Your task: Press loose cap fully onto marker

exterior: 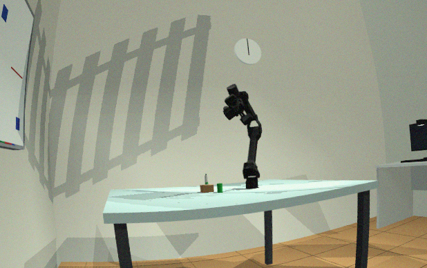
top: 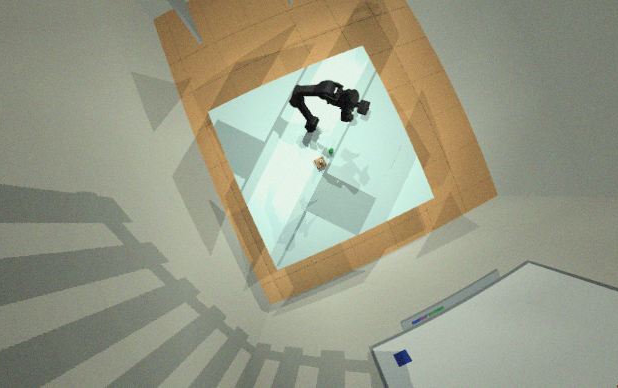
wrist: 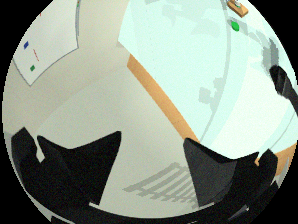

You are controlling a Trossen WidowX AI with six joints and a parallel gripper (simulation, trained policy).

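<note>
Now: gripper tip 37 cm above the green cap, 17 cm to the left of it and 8 cm short of it. From my gripper tip the other things lie so: brown holder block 37 cm below, 28 cm to the right, 12 cm ahead.
</note>
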